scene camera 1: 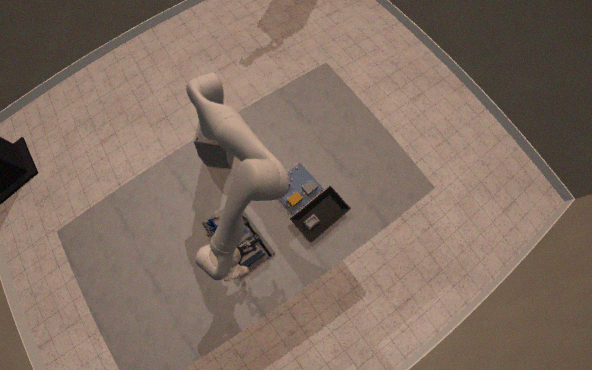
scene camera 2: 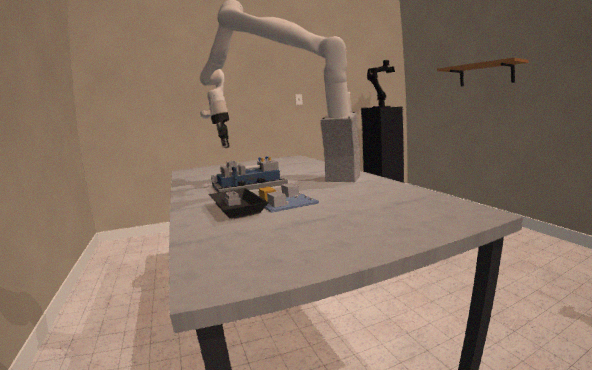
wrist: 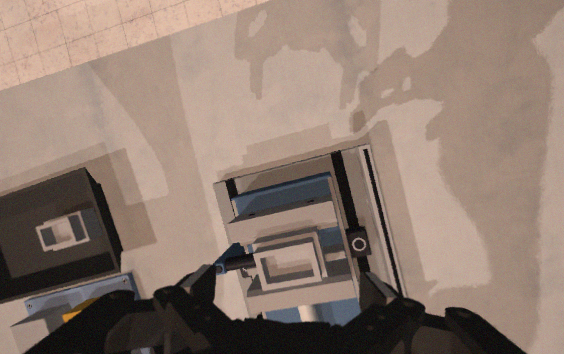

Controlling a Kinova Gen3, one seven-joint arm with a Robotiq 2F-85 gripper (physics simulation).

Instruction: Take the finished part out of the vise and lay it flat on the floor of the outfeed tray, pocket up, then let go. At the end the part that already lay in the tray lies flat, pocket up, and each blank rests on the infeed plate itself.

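Observation:
The finished part, light grey with its pocket up, sits between the jaws of the vise. My gripper is open and empty, high above the vise; in the wrist view its fingertips stand on either side of the part. Another part lies pocket up in the black outfeed tray. On the blue infeed plate rest an orange blank and two grey blanks. The arm hides part of the plate in scene camera 1.
A dark rod on a blue bracket reaches the left side of the vise part. A dark clamp block stands right of it. The tray adjoins the infeed plate. The arm's grey pedestal stands behind. The table edge lies beyond the vise.

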